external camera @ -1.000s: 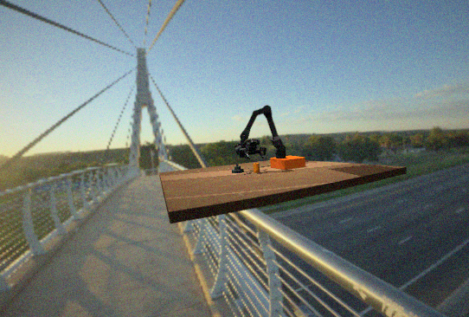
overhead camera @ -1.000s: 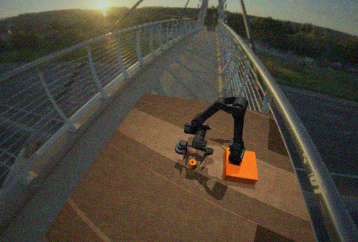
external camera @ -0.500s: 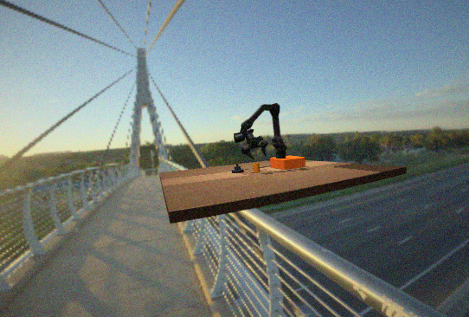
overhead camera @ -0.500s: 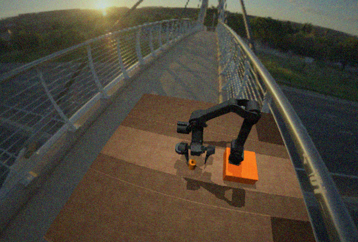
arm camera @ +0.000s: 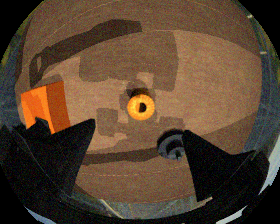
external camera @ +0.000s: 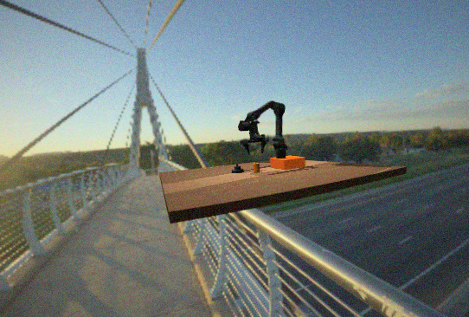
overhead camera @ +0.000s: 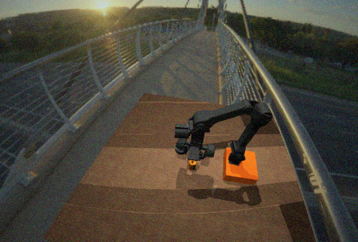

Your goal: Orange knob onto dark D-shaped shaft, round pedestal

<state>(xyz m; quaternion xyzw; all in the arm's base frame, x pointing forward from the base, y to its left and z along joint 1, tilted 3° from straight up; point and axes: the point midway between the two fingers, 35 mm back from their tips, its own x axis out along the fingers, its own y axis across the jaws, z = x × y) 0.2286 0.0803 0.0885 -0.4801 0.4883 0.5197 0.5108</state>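
My gripper tip is now 90 mm above the orange knob. Also, from my gripper tip: dark round pedestal (110 mm to the right, 100 mm ahead, 90 mm below).
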